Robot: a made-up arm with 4 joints. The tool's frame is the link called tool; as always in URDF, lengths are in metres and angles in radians. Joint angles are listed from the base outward. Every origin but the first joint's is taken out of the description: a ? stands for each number. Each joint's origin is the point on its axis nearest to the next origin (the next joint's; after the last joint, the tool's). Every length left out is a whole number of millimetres.
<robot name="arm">
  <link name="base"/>
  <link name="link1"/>
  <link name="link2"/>
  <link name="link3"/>
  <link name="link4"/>
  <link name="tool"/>
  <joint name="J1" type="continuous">
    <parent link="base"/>
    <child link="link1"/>
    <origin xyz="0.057 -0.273 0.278" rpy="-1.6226 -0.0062 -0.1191"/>
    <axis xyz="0 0 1"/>
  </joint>
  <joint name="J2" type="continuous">
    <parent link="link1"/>
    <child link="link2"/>
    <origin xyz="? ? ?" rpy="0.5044 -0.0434 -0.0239"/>
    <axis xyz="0 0 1"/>
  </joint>
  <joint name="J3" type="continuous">
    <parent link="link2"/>
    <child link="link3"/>
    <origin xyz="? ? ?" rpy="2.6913 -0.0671 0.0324"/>
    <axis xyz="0 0 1"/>
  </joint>
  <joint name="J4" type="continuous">
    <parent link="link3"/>
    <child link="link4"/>
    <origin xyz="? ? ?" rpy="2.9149 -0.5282 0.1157"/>
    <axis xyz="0 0 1"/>
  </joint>
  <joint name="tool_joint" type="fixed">
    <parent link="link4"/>
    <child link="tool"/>
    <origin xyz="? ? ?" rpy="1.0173 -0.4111 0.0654"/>
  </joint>
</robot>
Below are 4 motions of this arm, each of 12 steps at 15 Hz.
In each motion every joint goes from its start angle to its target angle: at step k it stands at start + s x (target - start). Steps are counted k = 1, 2, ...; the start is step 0. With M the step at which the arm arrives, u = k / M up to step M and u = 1 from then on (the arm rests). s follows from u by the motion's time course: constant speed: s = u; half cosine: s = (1 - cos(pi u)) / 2; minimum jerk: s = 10 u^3 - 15 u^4 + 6 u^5.
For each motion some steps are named. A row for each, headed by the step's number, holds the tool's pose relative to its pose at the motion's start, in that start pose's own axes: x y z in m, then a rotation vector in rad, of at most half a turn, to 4 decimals.
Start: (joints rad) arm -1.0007 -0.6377 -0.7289 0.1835
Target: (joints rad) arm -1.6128 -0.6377 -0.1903 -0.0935
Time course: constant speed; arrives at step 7
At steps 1, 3, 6, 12:
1: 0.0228 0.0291 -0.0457 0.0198 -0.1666 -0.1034
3: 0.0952 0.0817 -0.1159 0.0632 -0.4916 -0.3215
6: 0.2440 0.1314 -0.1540 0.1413 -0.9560 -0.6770
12: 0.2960 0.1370 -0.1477 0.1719 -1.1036 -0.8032

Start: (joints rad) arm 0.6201 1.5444 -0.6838 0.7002
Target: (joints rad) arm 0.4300 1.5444 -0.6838 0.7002
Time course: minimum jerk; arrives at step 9
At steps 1, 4, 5, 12:
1: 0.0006 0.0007 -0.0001 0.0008 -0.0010 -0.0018
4: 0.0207 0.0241 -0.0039 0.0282 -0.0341 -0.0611
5: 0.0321 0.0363 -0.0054 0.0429 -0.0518 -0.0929
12: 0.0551 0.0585 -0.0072 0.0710 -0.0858 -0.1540

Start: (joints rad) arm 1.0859 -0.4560 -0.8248 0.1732
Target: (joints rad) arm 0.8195 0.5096 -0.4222 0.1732
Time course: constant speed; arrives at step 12
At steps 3, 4, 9, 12:
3: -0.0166 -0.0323 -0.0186 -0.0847 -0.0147 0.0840
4: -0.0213 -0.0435 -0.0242 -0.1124 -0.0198 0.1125
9: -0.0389 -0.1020 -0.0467 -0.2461 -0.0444 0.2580
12: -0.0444 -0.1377 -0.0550 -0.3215 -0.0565 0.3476

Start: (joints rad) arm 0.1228 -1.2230 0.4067 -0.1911
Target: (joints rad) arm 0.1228 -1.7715 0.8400 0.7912
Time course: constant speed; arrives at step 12
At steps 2, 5, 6, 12:
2: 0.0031 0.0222 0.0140 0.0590 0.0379 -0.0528
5: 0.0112 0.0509 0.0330 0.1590 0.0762 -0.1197
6: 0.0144 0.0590 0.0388 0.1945 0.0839 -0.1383
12: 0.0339 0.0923 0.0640 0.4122 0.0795 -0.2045

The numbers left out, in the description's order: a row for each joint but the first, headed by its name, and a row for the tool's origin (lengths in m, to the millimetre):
J2: -0.009 -0.110 0.000
J3: -0.023 -0.012 0.000
J4: -0.046 0.007 0.000
tool: -0.258 0.109 0.000

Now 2 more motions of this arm.
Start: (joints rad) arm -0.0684 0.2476 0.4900 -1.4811
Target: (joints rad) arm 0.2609 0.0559 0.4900 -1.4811
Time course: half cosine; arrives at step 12
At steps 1, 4, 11, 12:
1: -0.0002 -0.0001 0.0000 -0.0004 0.0020 0.0025
4: -0.0037 -0.0013 0.0005 -0.0064 0.0282 0.0366
11: -0.0160 -0.0066 0.0023 -0.0249 0.1018 0.1501
12: -0.0163 -0.0067 0.0023 -0.0253 0.1033 0.1529

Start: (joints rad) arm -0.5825 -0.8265 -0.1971 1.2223
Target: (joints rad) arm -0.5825 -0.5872 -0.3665 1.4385
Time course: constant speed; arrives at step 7
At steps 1, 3, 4, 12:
1: -0.0101 -0.0072 0.0204 0.0007 0.0787 0.0260
3: -0.0245 -0.0211 0.0633 0.0032 0.2371 0.0741
4: -0.0287 -0.0277 0.0856 0.0050 0.3167 0.0961
12: -0.0292 -0.0456 0.1533 0.0128 0.5574 0.1538

